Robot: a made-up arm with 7 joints. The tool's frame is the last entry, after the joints.
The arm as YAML. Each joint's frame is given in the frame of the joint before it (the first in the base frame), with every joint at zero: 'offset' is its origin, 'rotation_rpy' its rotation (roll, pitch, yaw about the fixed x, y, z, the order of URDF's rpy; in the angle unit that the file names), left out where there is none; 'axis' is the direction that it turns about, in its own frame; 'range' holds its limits. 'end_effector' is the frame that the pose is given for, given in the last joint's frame.
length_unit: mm
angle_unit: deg
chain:
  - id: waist
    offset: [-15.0, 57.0, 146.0]
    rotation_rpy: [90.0, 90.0, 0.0]
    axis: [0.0, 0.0, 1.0]
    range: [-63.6, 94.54]
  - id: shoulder
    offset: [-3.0, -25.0, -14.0]
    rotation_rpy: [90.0, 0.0, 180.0]
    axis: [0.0, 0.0, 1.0]
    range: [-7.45, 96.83]
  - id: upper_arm
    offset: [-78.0, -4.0, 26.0]
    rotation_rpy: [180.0, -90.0, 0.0]
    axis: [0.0, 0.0, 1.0]
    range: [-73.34, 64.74]
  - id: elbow
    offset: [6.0, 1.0, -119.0]
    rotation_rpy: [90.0, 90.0, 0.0]
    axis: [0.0, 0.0, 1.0]
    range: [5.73, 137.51]
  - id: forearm
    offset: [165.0, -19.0, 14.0]
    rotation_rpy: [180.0, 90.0, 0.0]
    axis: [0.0, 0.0, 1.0]
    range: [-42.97, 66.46]
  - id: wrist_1
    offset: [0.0, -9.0, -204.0]
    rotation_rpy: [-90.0, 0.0, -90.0]
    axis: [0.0, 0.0, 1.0]
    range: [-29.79, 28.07]
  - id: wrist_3
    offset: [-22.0, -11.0, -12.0]
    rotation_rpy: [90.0, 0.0, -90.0]
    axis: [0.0, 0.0, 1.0]
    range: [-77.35, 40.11]
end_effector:
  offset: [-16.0, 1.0, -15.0]
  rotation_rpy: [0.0, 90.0, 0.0]
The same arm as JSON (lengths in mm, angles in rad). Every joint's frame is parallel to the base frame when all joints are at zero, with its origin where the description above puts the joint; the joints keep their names.
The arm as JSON. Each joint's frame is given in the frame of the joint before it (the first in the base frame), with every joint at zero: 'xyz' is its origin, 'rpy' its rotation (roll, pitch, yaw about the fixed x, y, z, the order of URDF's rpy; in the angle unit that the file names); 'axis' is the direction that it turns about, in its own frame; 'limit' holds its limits. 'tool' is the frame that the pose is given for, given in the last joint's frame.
{"units": {"length": "mm", "angle": "rad"}, "joints": [
  {"name": "waist", "type": "revolute", "origin": {"xyz": [-15.0, 57.0, 146.0], "rpy": [0.0, 0.0, 0.0]}, "axis": [0.0, -1.0, 0.0], "limit": {"lower": -1.11, "upper": 1.65}},
  {"name": "shoulder", "type": "revolute", "origin": {"xyz": [-25.0, 14.0, 3.0], "rpy": [0.0, 0.0, 0.0]}, "axis": [1.0, 0.0, 0.0], "limit": {"lower": -0.13, "upper": 1.69}},
  {"name": "upper_arm", "type": "revolute", "origin": {"xyz": [26.0, 4.0, -78.0], "rpy": [0.0, 0.0, 0.0]}, "axis": [0.0, 0.0, 1.0], "limit": {"lower": -1.28, "upper": 1.1299}},
  {"name": "elbow", "type": "revolute", "origin": {"xyz": [6.0, 1.0, -119.0], "rpy": [0.0, 0.0, 0.0]}, "axis": [0.0, -1.0, 0.0], "limit": {"lower": 0.1, "upper": 2.4}},
  {"name": "forearm", "type": "revolute", "origin": {"xyz": [-19.0, -14.0, -165.0], "rpy": [0.0, 0.0, 0.0]}, "axis": [0.0, 0.0, 1.0], "limit": {"lower": -0.75, "upper": 1.1599}},
  {"name": "wrist_1", "type": "revolute", "origin": {"xyz": [9.0, 0.0, -204.0], "rpy": [0.0, 0.0, 0.0]}, "axis": [0.0, 1.0, 0.0], "limit": {"lower": -0.5199, "upper": 0.4899}},
  {"name": "wrist_3", "type": "revolute", "origin": {"xyz": [-22.0, -12.0, 11.0], "rpy": [0.0, 0.0, 0.0]}, "axis": [-1.0, 0.0, 0.0], "limit": {"lower": -1.35, "upper": 0.7001}}
], "tool": {"origin": {"xyz": [15.0, 1.0, -16.0], "rpy": [0.0, 0.0, 0.0]}}}

